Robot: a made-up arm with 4 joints. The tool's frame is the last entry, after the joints.
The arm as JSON. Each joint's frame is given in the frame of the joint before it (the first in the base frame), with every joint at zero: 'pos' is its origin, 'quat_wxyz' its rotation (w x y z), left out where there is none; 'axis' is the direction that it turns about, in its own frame. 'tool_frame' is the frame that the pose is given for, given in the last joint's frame.
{
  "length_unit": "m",
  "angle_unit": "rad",
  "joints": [
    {
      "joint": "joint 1",
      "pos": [
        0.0,
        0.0,
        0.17
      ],
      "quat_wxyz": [
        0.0,
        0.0,
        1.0,
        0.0
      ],
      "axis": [
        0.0,
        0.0,
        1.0
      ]
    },
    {
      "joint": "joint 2",
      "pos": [
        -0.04,
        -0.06,
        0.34
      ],
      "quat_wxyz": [
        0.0,
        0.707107,
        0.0,
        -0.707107
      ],
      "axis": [
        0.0,
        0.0,
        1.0
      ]
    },
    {
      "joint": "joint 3",
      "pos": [
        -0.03,
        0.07,
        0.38
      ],
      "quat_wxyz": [
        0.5,
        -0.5,
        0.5,
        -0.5
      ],
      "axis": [
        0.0,
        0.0,
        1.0
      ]
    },
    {
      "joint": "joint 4",
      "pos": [
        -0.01,
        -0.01,
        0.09
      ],
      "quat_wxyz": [
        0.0,
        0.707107,
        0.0,
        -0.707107
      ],
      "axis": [
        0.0,
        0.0,
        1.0
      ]
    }
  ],
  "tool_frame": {
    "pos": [
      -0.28,
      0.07,
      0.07
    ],
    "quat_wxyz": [
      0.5,
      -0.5,
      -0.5,
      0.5
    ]
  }
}
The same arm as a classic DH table. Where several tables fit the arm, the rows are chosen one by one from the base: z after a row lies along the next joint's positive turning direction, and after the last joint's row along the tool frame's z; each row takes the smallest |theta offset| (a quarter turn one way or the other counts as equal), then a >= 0, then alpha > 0; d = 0 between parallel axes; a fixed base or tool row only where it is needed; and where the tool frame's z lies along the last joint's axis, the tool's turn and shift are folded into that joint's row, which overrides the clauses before.
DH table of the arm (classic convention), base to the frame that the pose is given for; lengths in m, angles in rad. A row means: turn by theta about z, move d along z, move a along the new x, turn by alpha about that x. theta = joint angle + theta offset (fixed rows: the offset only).
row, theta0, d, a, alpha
base (fixed), 0, 0, 0, 3.1416
joint 1, 1.5708, 0.17, 0.06, 1.5708
joint 2, 0, 0.42, 0.07, 1.5708
joint 3, 1.5708, 0.06, 0.01, 1.5708
joint 4, 0, 0.08, 0.07, -1.5708
tool (fixed), 0, 0.28, 0, 0

